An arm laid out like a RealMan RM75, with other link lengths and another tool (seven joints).
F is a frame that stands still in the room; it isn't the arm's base.
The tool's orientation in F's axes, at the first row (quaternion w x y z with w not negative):
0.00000 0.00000 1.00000 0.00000
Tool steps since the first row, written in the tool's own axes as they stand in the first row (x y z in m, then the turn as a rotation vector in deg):
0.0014 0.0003 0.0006 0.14 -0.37 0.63
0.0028 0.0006 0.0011 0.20 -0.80 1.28
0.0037 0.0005 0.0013 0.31 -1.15 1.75
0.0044 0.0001 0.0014 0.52 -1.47 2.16
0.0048 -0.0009 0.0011 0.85 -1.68 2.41
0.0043 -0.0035 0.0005 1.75 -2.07 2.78
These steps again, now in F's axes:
-0.0014 0.0003 -0.0006 -0.14 -0.37 -0.63
-0.0028 0.0006 -0.0011 -0.20 -0.80 -1.28
-0.0037 0.0005 -0.0013 -0.31 -1.15 -1.75
-0.0044 0.0001 -0.0014 -0.52 -1.47 -2.16
-0.0048 -0.0009 -0.0011 -0.85 -1.68 -2.41
-0.0043 -0.0035 -0.0005 -1.75 -2.07 -2.78

